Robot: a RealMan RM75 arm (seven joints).
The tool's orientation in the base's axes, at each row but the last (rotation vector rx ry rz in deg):
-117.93, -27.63, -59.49
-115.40, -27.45, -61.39
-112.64, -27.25, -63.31
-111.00, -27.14, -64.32
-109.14, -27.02, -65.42
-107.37, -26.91, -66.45
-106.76, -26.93, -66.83
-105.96, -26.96, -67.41
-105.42, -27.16, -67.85
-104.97, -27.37, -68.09
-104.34, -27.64, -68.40
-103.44, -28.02, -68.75
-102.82, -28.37, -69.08
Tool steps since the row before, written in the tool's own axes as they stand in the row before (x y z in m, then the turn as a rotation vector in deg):
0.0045, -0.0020, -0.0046, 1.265, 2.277, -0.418
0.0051, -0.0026, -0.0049, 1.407, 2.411, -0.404
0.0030, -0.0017, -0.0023, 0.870, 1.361, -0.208
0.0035, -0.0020, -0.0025, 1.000, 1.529, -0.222
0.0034, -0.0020, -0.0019, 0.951, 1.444, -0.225
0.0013, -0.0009, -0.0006, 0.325, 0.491, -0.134
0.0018, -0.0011, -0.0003, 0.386, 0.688, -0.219
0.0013, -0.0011, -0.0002, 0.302, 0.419, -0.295
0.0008, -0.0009, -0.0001, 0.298, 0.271, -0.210
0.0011, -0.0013, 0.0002, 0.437, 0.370, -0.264
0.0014, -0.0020, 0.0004, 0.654, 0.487, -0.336
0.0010, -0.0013, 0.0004, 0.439, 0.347, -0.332
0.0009, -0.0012, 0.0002, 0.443, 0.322, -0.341
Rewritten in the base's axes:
-0.0009, -0.0023, 0.0063, 1.947, -1.777, 0.114
-0.0013, -0.0024, 0.0070, 2.120, -1.854, 0.163
-0.0007, -0.0010, 0.0040, 1.249, -1.035, 0.150
-0.0008, -0.0011, 0.0045, 1.421, -1.155, 0.184
-0.0006, -0.0007, 0.0043, 1.337, -1.104, 0.183
-0.0003, -0.0001, 0.0017, 0.425, -0.423, 0.075
0.0000, 0.0001, 0.0021, 0.544, -0.610, 0.051
-0.0002, 0.0003, 0.0017, 0.277, -0.513, 0.117
-0.0003, 0.0003, 0.0011, 0.217, -0.362, 0.169
-0.0003, 0.0007, 0.0015, 0.323, -0.479, 0.253
-0.0006, 0.0012, 0.0021, 0.468, -0.632, 0.400
-0.0003, 0.0009, 0.0014, 0.272, -0.524, 0.274
-0.0004, 0.0007, 0.0013, 0.251, -0.519, 0.290

